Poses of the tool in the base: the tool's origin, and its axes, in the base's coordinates. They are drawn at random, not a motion.
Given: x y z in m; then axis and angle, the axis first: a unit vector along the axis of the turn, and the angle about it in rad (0 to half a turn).
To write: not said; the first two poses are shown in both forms.
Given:
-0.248, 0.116, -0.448, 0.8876, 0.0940, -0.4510, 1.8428
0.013, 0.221, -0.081, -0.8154, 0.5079, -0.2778, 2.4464
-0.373, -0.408, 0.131, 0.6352, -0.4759, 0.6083, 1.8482
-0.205, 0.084, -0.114, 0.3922, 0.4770, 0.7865, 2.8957
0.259, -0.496, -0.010, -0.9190, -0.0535, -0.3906, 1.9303
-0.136, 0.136, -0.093, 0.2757, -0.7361, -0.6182, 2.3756
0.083, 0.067, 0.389, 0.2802, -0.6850, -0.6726, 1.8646
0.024, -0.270, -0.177, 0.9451, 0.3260, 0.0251, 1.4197
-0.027, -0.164, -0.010, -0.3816, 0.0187, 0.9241, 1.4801
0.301, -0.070, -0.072, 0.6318, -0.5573, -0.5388, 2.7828
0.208, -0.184, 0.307, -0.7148, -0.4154, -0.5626, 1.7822
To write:
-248, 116, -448, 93.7, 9.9, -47.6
13, 221, -81, -114.3, 71.2, -38.9
-373, -408, 131, 67.3, -50.4, 64.4
-205, 84, -114, 65.1, 79.1, 130.5
259, -496, -10, -101.6, -5.9, -43.2
-136, 136, -93, 37.5, -100.2, -84.1
83, 67, 389, 29.9, -73.2, -71.9
24, -270, -177, 76.9, 26.5, 2.0
-27, -164, -10, -32.4, 1.6, 78.4
301, -70, -72, 100.7, -88.9, -85.9
208, -184, 307, -73.0, -42.4, -57.4

